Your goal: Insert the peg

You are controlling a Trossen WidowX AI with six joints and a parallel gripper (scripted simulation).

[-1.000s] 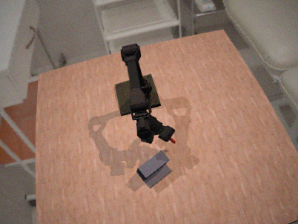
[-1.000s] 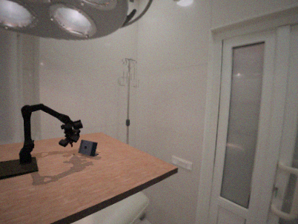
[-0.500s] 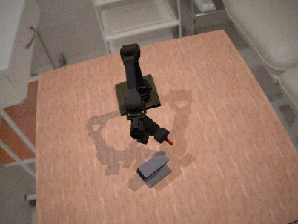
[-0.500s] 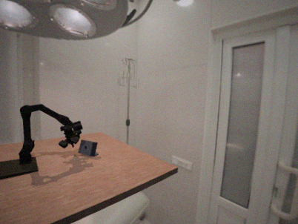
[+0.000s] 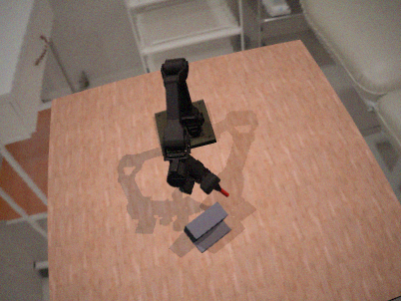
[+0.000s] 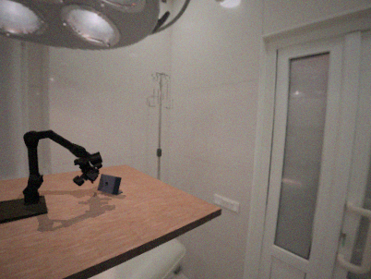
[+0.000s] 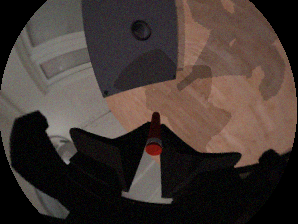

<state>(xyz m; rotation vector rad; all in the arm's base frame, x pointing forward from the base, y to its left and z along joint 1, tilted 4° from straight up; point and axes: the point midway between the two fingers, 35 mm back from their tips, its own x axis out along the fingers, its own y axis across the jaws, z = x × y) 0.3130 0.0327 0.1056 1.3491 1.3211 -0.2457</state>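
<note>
The sloped panel is 100 mm ahead of my gripper tip, 70 mm to the right of it and 30 mm below it. The rest, counted from my gripper tip: red peg: 10 mm to the right, 10 mm behind, 10 mm above.
</note>
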